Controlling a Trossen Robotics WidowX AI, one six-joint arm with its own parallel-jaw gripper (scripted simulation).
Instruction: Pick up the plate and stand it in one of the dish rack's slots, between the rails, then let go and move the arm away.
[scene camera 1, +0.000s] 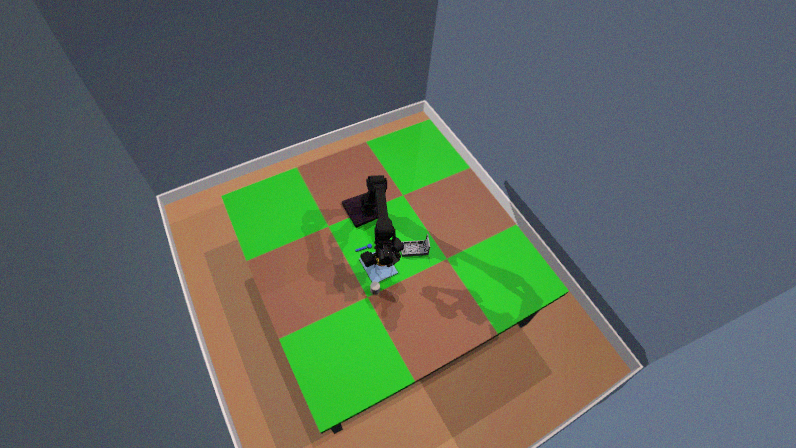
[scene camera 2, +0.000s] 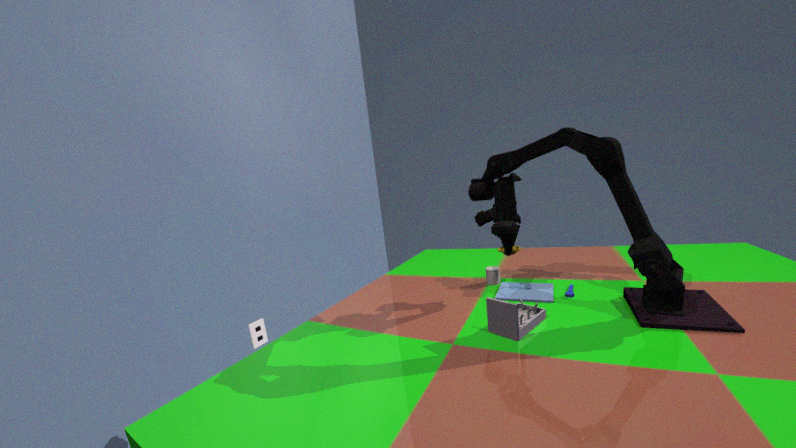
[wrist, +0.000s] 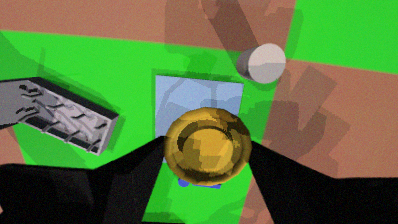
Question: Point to the gripper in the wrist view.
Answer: At 206, 143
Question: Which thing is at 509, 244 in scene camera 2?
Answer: The gripper.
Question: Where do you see a light blue mat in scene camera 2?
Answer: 529, 292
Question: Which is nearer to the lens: the yellow plate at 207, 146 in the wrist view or the white cup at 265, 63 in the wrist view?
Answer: The yellow plate.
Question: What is the gripper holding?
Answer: A yellow plate.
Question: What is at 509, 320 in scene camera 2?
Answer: A grey dish rack.
